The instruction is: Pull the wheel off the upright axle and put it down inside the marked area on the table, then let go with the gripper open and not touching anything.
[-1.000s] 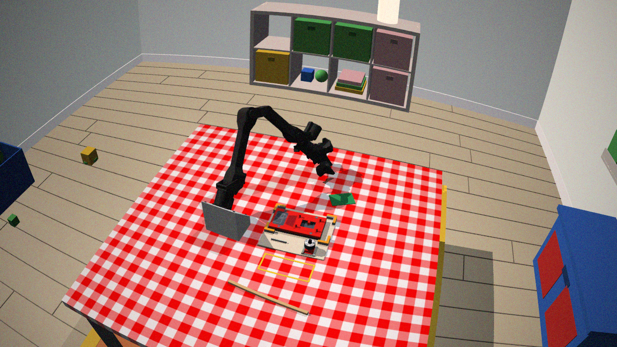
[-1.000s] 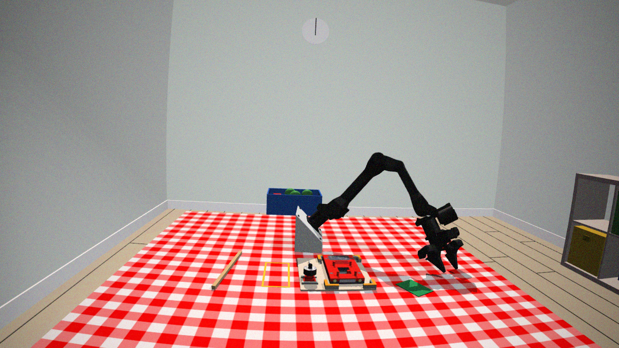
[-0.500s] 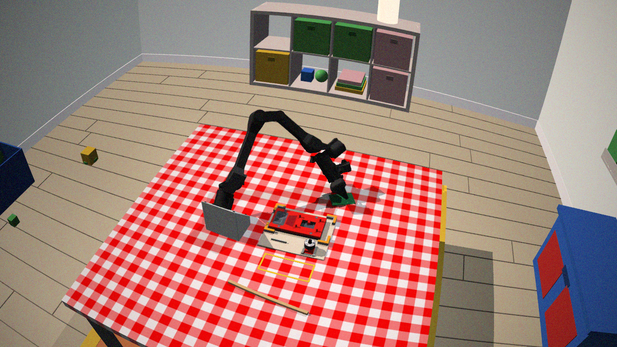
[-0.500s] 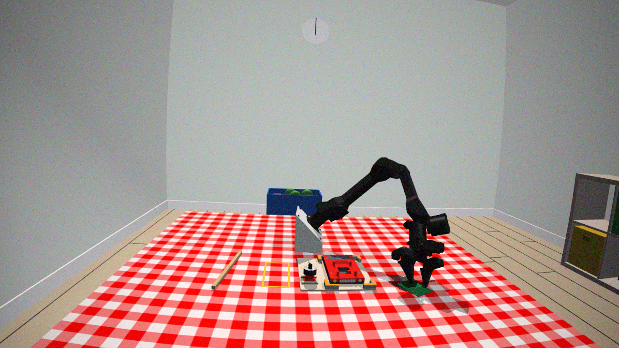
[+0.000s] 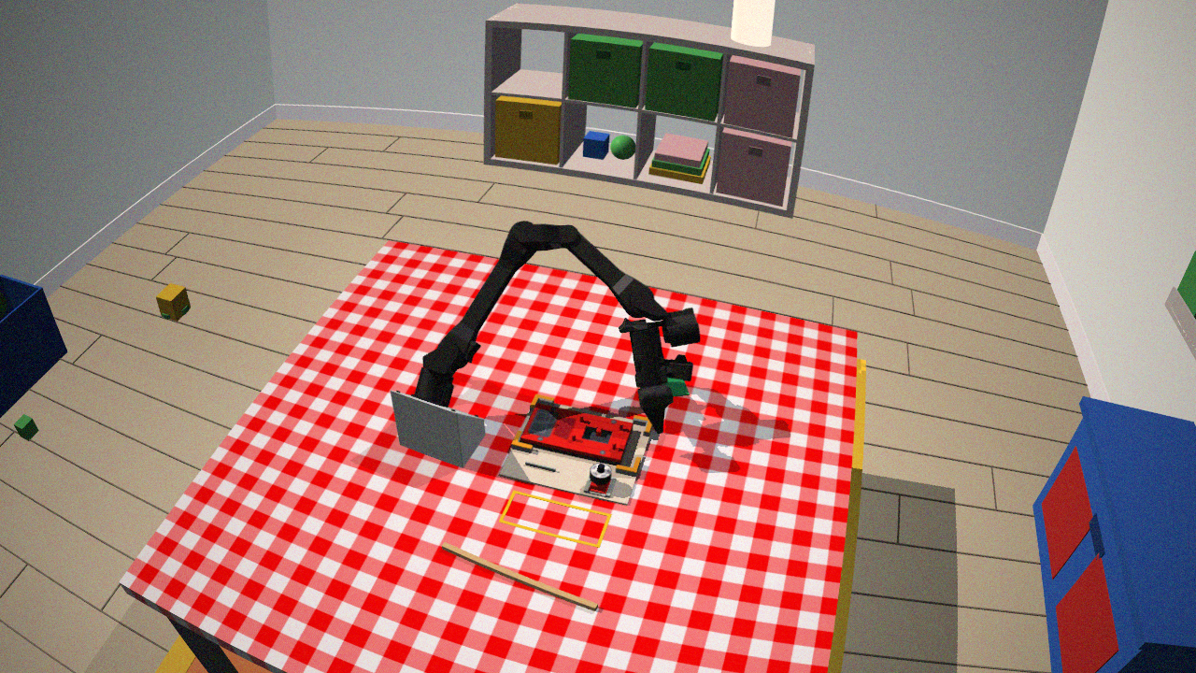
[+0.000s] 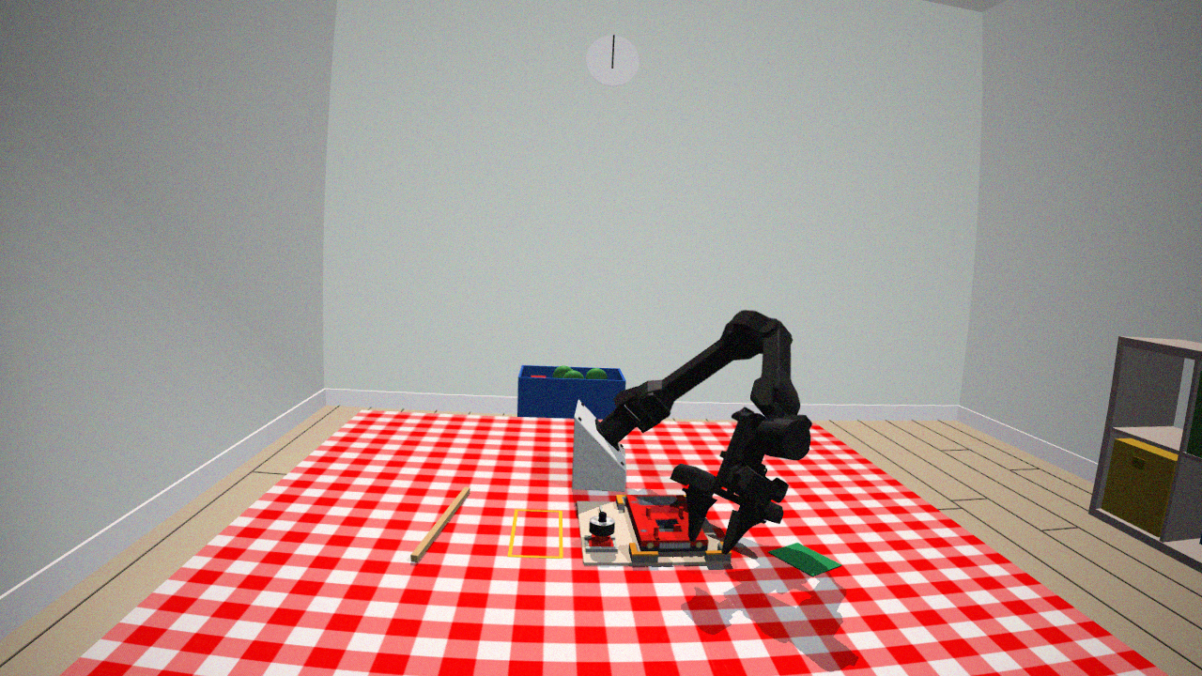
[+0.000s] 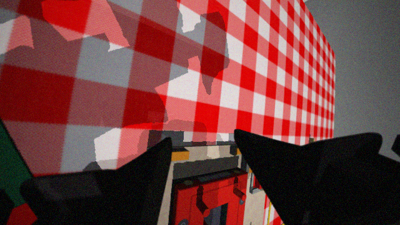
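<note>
Right now my gripper tip is 8 cm past the black wheel and 15 cm to the left of it. Round my gripper tip: green flat piece (2 cm behind, 17 cm to the left, 4 cm below); then thin wooden stick (16 cm behind, 41 cm to the right, 3 cm below).
</note>
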